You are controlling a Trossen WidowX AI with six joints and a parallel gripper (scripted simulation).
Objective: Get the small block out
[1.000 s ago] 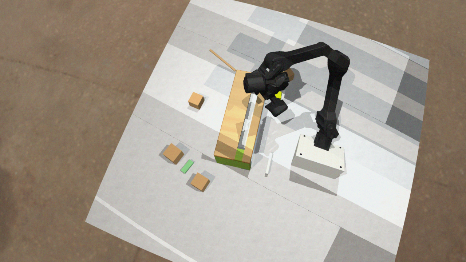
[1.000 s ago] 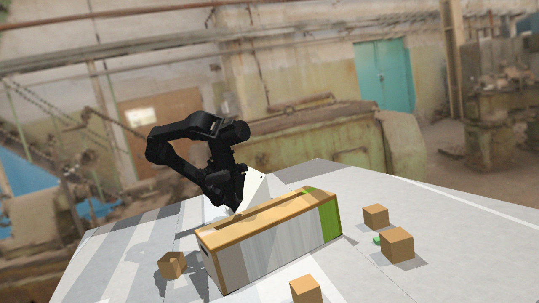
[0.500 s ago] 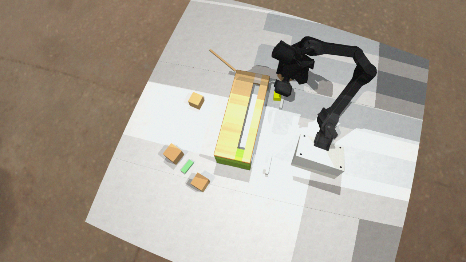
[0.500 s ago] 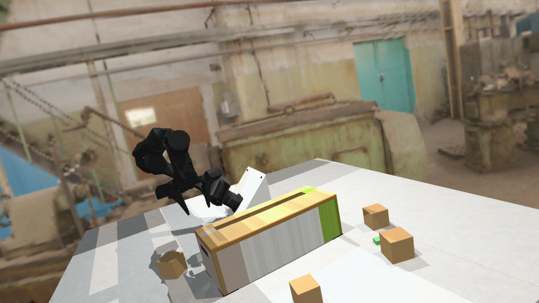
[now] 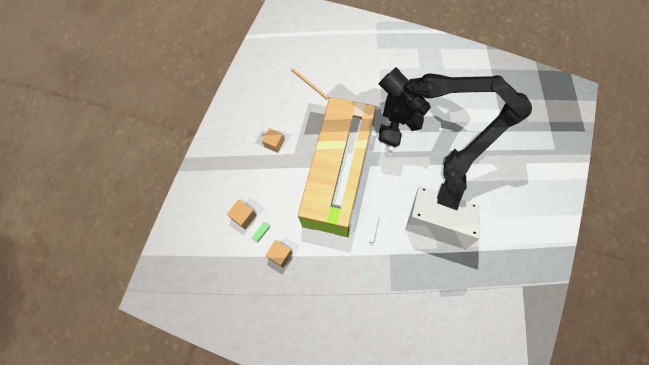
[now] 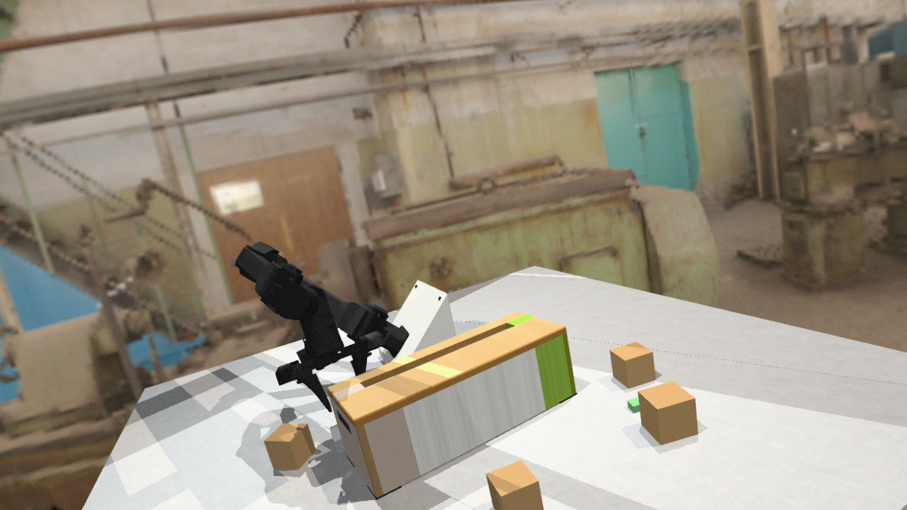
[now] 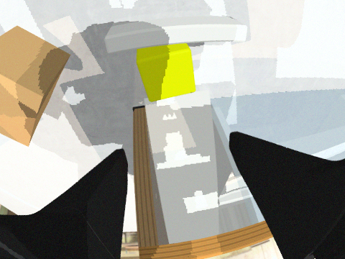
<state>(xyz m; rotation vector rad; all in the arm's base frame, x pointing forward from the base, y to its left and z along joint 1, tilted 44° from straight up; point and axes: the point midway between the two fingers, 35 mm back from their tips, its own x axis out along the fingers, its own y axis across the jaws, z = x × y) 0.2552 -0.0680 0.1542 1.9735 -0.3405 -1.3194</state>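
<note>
The yellow block lies 2 cm behind my gripper tip and 6 cm below it. From my gripper tip the other things lie so: thin wooden stick 29 cm ahead, 9 cm to the right, 7 cm below; then flat green piece 22 cm ahead, 44 cm to the left, 7 cm below; then wooden box 3 cm ahead, 17 cm to the left, 1 cm below.
</note>
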